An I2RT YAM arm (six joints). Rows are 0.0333 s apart.
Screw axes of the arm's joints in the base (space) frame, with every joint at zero. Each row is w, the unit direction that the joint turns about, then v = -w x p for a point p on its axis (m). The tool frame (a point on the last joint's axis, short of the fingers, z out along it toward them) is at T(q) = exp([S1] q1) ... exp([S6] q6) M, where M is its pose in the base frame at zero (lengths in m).
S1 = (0, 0, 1, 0.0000, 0.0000, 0.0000)
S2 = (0, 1, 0, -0.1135, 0.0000, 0.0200)
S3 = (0, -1, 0, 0.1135, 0.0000, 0.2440)
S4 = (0, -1, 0, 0.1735, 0.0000, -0.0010)
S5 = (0, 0, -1, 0.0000, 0.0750, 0.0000)
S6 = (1, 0, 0, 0.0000, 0.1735, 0.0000)
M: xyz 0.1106 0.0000 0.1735 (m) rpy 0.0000 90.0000 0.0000 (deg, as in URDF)
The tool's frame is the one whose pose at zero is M.
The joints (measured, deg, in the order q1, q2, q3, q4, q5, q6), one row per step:
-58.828 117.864 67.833 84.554 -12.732 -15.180
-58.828 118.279 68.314 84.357 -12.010 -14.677
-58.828 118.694 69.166 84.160 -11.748 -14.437
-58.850 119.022 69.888 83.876 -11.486 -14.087
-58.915 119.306 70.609 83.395 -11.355 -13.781
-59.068 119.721 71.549 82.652 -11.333 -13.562
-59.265 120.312 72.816 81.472 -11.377 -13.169
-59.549 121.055 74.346 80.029 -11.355 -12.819
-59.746 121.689 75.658 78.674 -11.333 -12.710
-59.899 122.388 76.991 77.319 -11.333 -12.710
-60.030 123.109 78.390 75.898 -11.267 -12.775
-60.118 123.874 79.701 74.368 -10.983 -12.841
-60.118 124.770 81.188 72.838 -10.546 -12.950
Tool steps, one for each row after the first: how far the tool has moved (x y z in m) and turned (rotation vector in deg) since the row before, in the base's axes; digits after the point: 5 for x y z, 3 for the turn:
0.00070 -0.00201 -0.00082 0.625 -0.573 -0.317
0.00120 -0.00229 0.00104 0.014 -0.391 -0.083
0.00088 -0.00209 0.00087 0.189 -0.389 -0.042
0.00070 -0.00229 0.00088 0.256 -0.221 -0.002
0.00063 -0.00339 0.00062 0.321 -0.028 -0.049
0.00104 -0.00472 0.00031 0.650 0.046 0.056
0.00088 -0.00596 0.00011 0.776 0.113 -0.112
0.00106 -0.00498 -0.00008 0.654 0.265 -0.157
0.00142 -0.00491 -0.00050 0.623 0.362 -0.153
0.00159 -0.00498 -0.00045 0.622 0.383 -0.221
0.00179 -0.00492 -0.00147 0.886 0.407 -0.365
0.00258 -0.00503 -0.00160 0.858 0.350 -0.433

